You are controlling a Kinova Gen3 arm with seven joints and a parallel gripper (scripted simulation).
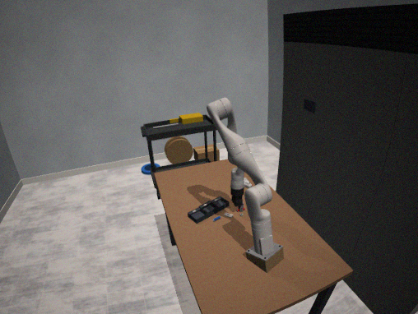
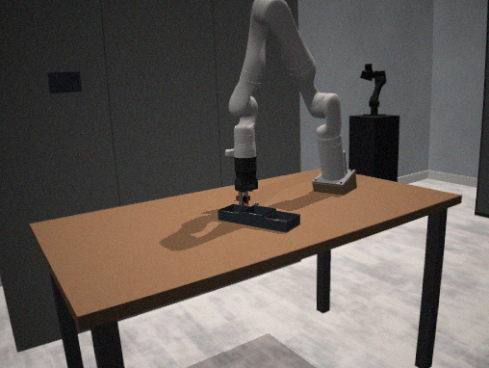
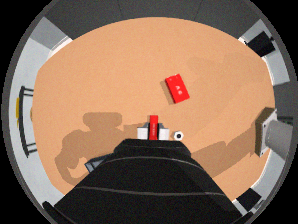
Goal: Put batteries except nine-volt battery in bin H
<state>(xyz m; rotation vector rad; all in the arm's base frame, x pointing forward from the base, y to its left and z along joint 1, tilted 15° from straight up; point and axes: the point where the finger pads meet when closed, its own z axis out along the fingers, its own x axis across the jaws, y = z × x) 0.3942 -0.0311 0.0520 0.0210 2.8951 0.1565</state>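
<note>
The grey round piece is 50 mm behind my hand, 20 mm below it and 10 mm to the left of it. Also, from my hand: red nine-volt battery (80 mm to the right, 30 mm behind, 10 mm below); red piece (10 mm below); white piece (80 mm to the left, 20 mm behind, 10 mm below).
</note>
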